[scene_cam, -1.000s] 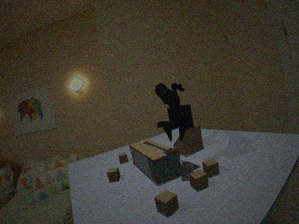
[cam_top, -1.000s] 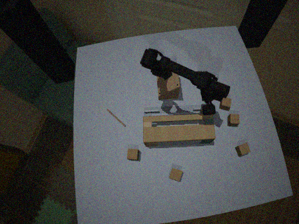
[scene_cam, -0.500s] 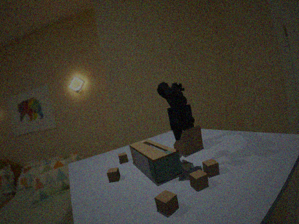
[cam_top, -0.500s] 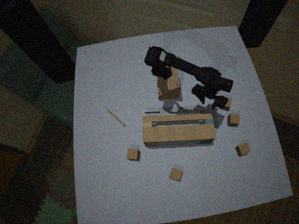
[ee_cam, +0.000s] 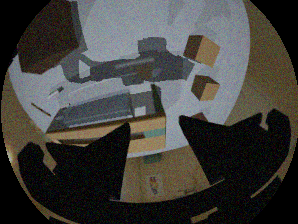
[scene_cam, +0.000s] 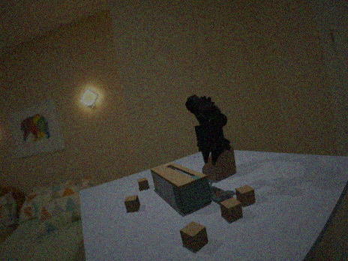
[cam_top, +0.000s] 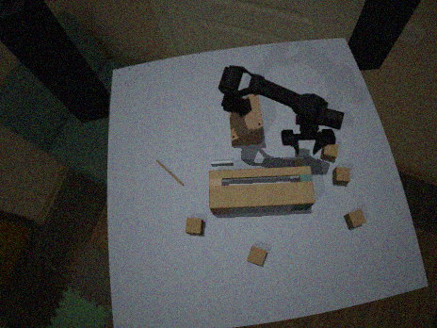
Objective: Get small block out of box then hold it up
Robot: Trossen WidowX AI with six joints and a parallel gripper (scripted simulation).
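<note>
The tan block is 15 cm below my gripper tip and 1 cm behind it. The rest, counted from my gripper tip: thin stick: 54 cm to the right, 16 cm below, 7 cm behind; then tan box: 17 cm to the right, 10 cm below, 5 cm ahead.
</note>
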